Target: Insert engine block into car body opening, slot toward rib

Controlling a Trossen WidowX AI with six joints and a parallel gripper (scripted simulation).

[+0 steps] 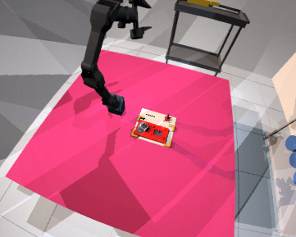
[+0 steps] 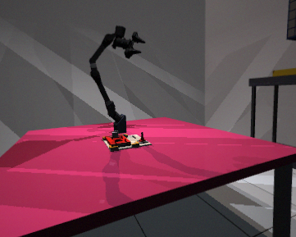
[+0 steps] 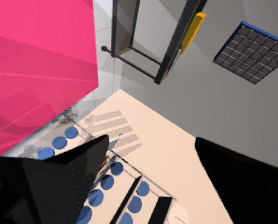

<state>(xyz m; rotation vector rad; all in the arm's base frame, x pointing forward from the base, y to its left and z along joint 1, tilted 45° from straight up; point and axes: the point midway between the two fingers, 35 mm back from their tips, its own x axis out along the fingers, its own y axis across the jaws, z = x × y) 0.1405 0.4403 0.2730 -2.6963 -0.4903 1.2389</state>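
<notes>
My gripper tip is 70 mm short of the grey engine block, 230 mm to the left of it and 550 mm above it. Round my gripper tip: cream base plate (140 mm ahead, 210 mm to the right, 580 mm below); black peg (200 mm ahead, 110 mm to the right, 550 mm below).
</notes>
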